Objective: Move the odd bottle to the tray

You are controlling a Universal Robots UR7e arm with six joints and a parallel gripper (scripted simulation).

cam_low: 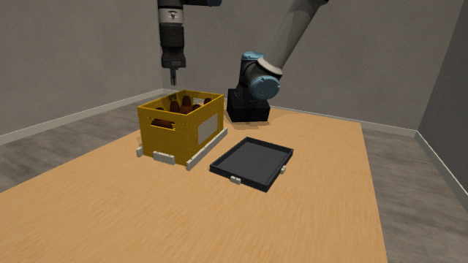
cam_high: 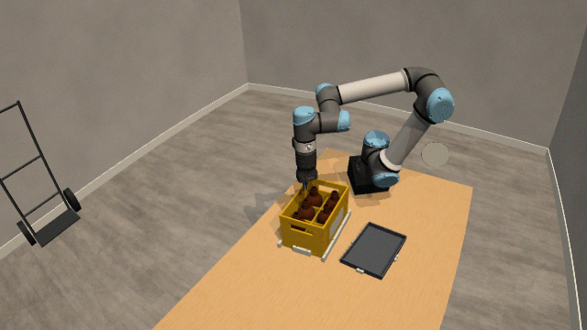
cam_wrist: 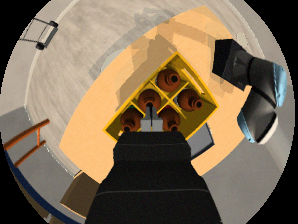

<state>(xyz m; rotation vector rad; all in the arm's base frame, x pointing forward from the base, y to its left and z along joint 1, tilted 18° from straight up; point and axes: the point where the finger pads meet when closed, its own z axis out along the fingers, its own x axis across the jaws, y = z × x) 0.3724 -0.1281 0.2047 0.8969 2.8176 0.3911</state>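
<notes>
My hand is 16 cm above the yellow crate, 4 cm to the right of it and 1 cm past it. Also, from my hand: dark tray: 32 cm to the left, 23 cm below, 4 cm behind; then bottle: 15 cm below, 9 cm to the left, 2 cm behind.
</notes>
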